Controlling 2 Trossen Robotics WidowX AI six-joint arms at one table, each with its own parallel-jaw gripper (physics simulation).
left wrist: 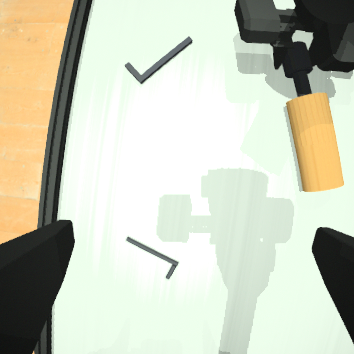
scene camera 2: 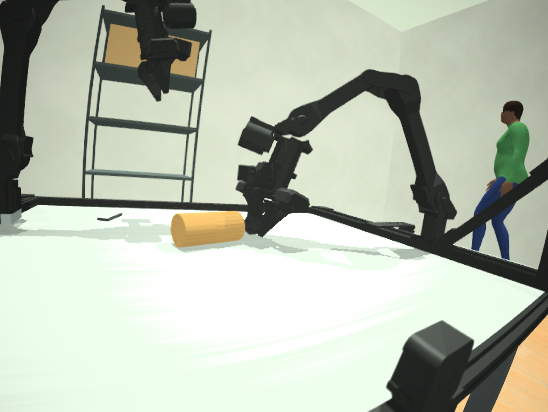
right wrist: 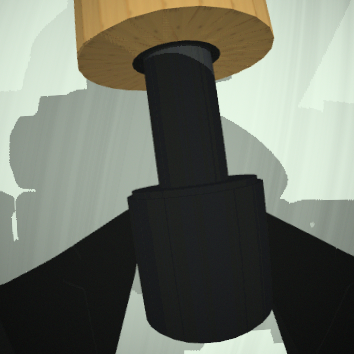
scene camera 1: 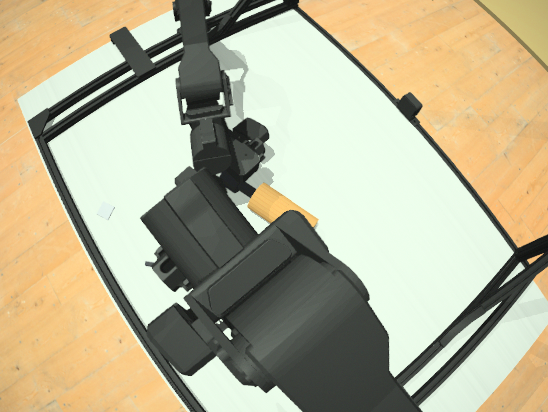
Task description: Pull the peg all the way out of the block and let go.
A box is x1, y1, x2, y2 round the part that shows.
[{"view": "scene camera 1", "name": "my left gripper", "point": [225, 286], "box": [147, 210, 328, 375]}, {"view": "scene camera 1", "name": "my right gripper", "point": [233, 185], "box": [174, 117, 269, 192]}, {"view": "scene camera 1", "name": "tan wooden cylinder block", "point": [268, 203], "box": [247, 183, 318, 227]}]
